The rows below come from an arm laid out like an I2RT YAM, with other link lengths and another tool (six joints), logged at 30 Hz.
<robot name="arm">
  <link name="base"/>
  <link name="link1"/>
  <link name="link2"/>
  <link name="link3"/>
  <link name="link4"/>
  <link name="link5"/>
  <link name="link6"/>
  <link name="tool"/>
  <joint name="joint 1" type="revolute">
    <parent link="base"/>
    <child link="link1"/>
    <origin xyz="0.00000 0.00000 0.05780" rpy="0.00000 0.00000 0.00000"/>
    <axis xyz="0 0 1"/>
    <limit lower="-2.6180" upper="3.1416"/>
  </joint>
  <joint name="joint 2" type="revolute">
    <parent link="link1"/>
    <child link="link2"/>
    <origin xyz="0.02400 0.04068 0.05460" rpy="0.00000 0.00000 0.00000"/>
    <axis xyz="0 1 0"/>
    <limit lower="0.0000" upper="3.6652"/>
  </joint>
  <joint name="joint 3" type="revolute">
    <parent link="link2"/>
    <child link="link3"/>
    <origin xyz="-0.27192 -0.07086 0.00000" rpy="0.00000 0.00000 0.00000"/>
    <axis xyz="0 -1 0"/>
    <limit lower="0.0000" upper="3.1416"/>
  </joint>
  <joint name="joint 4" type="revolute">
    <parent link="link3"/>
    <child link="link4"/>
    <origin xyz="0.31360 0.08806 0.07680" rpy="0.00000 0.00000 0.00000"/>
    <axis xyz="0 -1 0"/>
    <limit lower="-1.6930" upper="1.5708"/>
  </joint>
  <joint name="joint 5" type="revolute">
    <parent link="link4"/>
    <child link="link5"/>
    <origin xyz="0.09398 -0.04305 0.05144" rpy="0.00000 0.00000 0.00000"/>
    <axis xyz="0 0 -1"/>
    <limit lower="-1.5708" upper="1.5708"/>
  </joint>
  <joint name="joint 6" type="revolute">
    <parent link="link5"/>
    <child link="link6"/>
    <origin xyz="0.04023 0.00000 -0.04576" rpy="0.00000 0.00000 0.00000"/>
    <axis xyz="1 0 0"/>
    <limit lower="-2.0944" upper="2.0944"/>
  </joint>
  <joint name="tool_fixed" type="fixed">
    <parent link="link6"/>
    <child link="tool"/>
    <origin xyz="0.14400 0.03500 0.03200" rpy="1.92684 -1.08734 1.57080"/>
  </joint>
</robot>
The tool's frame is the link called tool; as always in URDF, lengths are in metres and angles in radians.
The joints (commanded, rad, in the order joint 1, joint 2, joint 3, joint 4, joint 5, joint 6), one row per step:
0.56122, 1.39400, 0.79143, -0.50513, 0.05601, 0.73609
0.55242, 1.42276, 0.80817, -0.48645, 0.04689, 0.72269
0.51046, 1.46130, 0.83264, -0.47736, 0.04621, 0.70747
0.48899, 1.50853, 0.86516, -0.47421, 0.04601, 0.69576
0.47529, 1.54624, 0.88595, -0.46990, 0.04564, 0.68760
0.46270, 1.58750, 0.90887, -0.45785, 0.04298, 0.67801
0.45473, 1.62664, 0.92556, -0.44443, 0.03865, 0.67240
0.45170, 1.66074, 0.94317, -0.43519, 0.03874, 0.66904
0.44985, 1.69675, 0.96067, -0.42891, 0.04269, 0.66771
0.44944, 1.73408, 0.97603, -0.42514, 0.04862, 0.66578
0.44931, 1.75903, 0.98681, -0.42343, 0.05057, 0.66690
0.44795, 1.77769, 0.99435, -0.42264, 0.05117, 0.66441
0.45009, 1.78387, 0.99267, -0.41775, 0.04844, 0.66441
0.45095, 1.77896, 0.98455, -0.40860, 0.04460, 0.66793
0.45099, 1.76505, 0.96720, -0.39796, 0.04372, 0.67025
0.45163, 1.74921, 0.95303, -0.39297, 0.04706, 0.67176
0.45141, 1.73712, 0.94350, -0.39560, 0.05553, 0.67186
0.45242, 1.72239, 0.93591, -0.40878, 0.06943, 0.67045
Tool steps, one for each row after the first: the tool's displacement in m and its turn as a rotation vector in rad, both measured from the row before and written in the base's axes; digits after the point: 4 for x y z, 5 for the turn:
0.0076, 0.0027, -0.0013, 0.00496, -0.00394, 0.00725
0.0163, -0.0119, -0.0038, -0.00826, 0.00174, -0.02808
0.0121, -0.0042, -0.0053, -0.01019, 0.00822, -0.01089
0.0075, -0.0029, -0.0067, -0.00885, 0.01002, -0.00619
0.0089, -0.0012, -0.0064, -0.00451, 0.00524, -0.00278
0.0062, -0.0001, -0.0084, -0.00266, 0.00901, -0.00107
0.0053, 0.0010, -0.0066, -0.00454, 0.00600, 0.00000
0.0044, 0.0004, -0.0083, -0.00909, 0.00925, -0.00221
0.0026, -0.0001, -0.0105, -0.01355, 0.01377, -0.00092
0.0015, 0.0002, -0.0070, -0.00664, 0.01057, -0.00189
0.0009, -0.0003, -0.0056, -0.00585, 0.00879, 0.00074
-0.0011, 0.0012, -0.0030, 0.00101, 0.00378, 0.00311
-0.0008, 0.0007, 0.0003, 0.00702, -0.00339, -0.00105
-0.0023, -0.0010, 0.0009, 0.00468, -0.00585, -0.00180
-0.0020, -0.0014, 0.0023, 0.00064, -0.00717, -0.00200
-0.0018, -0.0027, 0.0013, -0.00707, -0.00336, -0.00347
-0.0029, -0.0036, 0.0017, -0.01476, -0.00035, -0.00282

